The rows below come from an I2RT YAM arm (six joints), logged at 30 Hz.
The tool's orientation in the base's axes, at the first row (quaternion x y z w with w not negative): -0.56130 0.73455 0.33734 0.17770
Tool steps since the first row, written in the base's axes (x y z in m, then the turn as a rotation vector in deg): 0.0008 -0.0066 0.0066 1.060 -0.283 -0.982; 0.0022 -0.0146 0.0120 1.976 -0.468 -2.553; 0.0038 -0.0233 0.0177 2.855 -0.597 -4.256; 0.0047 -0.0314 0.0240 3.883 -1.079 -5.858; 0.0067 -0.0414 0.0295 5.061 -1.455 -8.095; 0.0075 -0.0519 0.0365 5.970 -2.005 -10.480; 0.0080 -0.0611 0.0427 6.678 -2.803 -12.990; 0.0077 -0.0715 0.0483 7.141 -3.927 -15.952; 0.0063 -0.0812 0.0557 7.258 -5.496 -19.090
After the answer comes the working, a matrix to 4 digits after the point.
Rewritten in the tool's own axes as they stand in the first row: 0.0002 0.0003 -0.0094 0.503 -1.332 0.375; 0.0019 -0.0006 -0.0189 1.357 -2.689 1.253; 0.0039 -0.0017 -0.0292 2.268 -4.042 2.268; 0.0053 -0.0018 -0.0394 3.317 -5.556 2.948; 0.0082 -0.0035 -0.0505 4.652 -7.384 4.135; 0.0109 -0.0037 -0.0628 6.286 -9.027 5.337; 0.0133 -0.0036 -0.0737 8.237 -10.553 6.479; 0.0171 -0.0031 -0.0849 10.783 -12.027 7.744; 0.0197 -0.0010 -0.0967 13.860 -13.290 8.866
The tool's axes in the first row as the columns of a matrix, in the base's axes (rounded; the answer above uses it unrounded):
-0.3067 -0.9445 -0.1176
-0.7047 0.1423 0.6951
-0.6398 0.2961 -0.7092

